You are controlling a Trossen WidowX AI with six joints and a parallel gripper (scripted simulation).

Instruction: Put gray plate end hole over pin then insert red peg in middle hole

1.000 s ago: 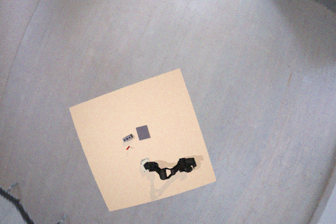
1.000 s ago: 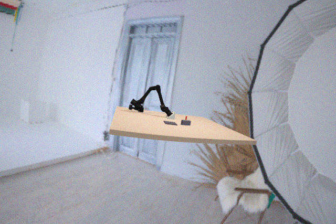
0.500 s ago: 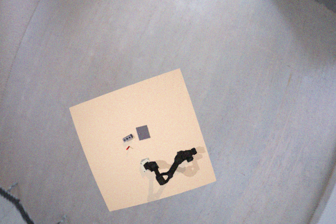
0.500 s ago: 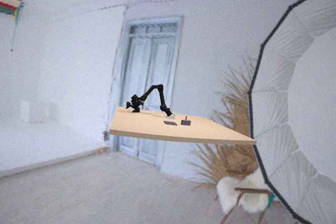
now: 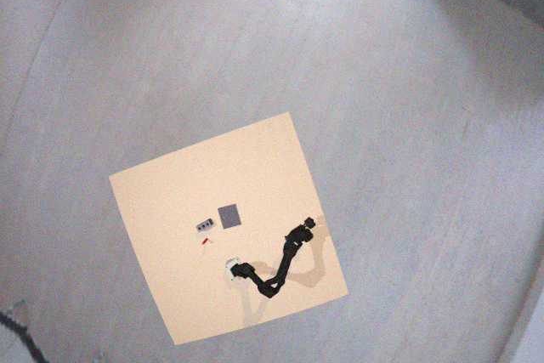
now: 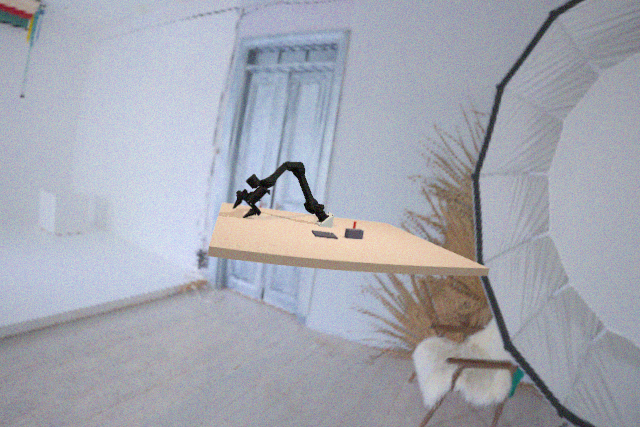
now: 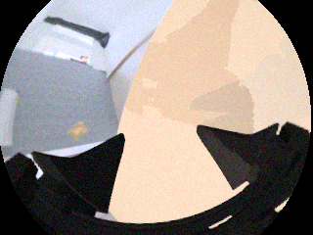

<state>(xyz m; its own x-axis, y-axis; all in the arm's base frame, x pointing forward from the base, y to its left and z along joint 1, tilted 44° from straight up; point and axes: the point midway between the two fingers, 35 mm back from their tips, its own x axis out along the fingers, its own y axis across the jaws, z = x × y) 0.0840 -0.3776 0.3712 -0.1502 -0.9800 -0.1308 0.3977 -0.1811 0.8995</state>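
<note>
The gray plate is 610 mm to the left of my gripper tip, 270 mm ahead of it and 10 mm above it. Also, from my gripper tip: base 460 mm to the left, 250 mm ahead, 20 mm below; then red peg 650 mm to the left, 170 mm ahead, 10 mm above.
</note>
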